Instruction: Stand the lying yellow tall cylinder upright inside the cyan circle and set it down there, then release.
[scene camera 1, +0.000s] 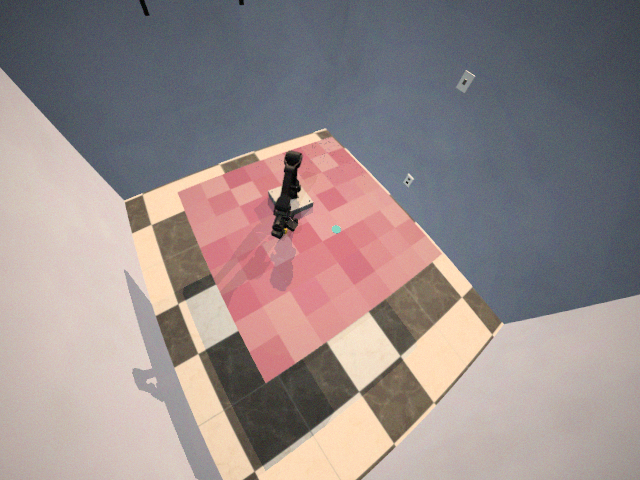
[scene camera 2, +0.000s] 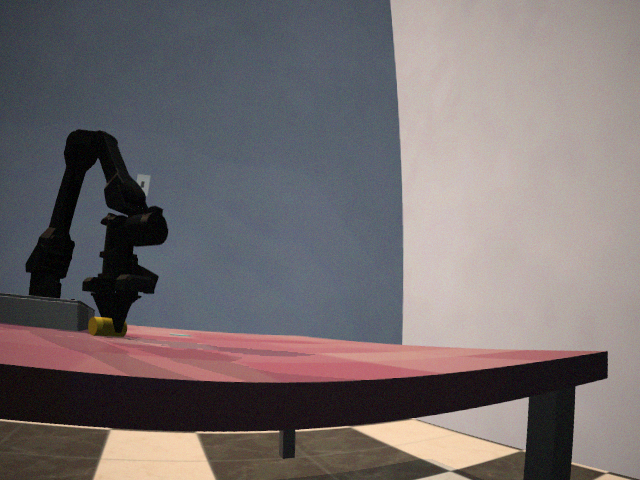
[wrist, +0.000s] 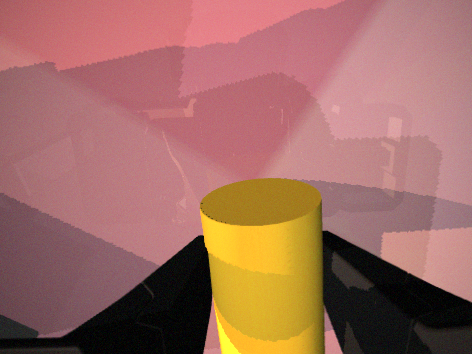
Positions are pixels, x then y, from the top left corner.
Labels:
my gripper: grips a yellow tall cylinder (wrist: 264, 238)

